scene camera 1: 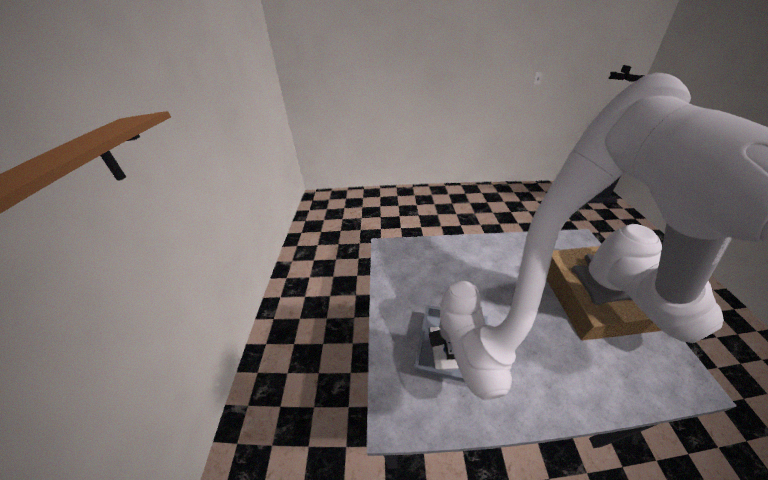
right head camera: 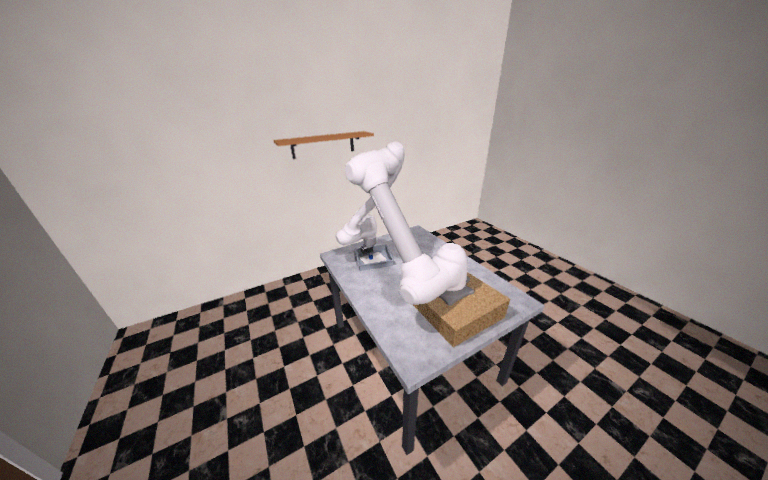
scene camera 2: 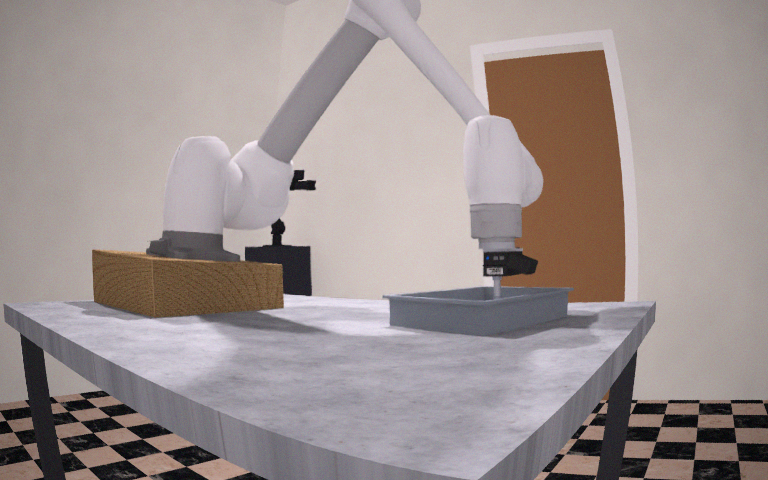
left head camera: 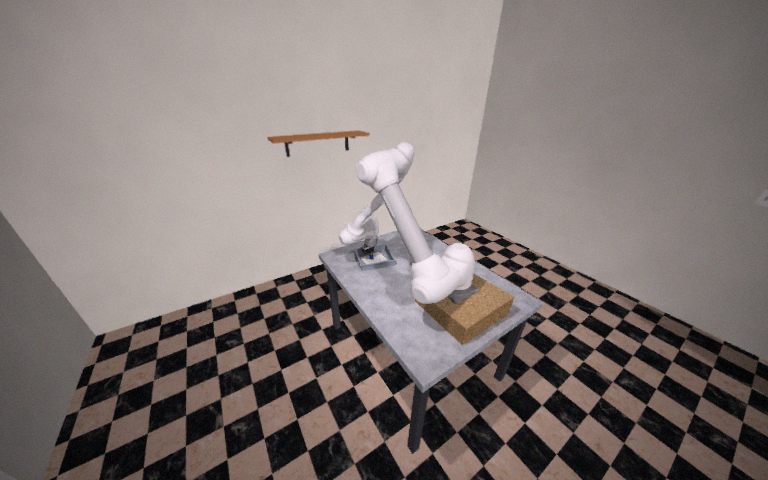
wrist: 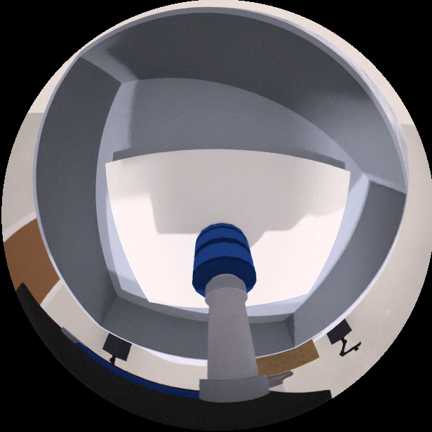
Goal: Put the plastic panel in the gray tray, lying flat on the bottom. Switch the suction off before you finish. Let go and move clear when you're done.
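Seen in the pictures: end effector, tool point: (right head camera: 370,259) (left head camera: 371,259); arm's base, origin of the base link: (scene camera 1: 603,283) (right head camera: 450,290) (scene camera 2: 190,257) (left head camera: 455,289).
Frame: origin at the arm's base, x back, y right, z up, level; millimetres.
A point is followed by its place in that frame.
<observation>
The white plastic panel (left head camera: 379,258) @(y -116, x -610, z -101 mm) (scene camera 1: 445,363) @(y -213, x -657, z -100 mm) (wrist: 290,200) is inside the gray tray (scene camera 1: 434,373) @(y -247, x -699, z -93 mm) (scene camera 2: 475,318) @(y -15, x -674, z -85 mm) (wrist: 65,175). It looks level, at or very near the bottom, with a thin shadow strip along its far edge in the wrist view. My gripper, a blue suction cup (left head camera: 371,256) (right head camera: 370,256) (wrist: 224,255), is on the middle of the panel's top and holds it. In scene camera 2 the tray's wall hides the panel and the cup; the stem goes down inside the tray. Whether the panel's underside touches the bottom is hidden.
The tray walls stand close around the panel and the cup. The arm's base stands on a wooden block (left head camera: 487,318) @(y -12, x 225, z -19 mm) (scene camera 1: 569,300) @(y -30, x -139, z -53 mm) (scene camera 2: 215,291) @(y 30, x -139, z -66 mm) at the other end of the gray table (scene camera 1: 543,407) @(y -374, x -376, z -110 mm) (scene camera 2: 339,384) @(y 311, x -702, z -110 mm). A wooden shelf (left head camera: 317,136) (right head camera: 322,138) is on the wall.
</observation>
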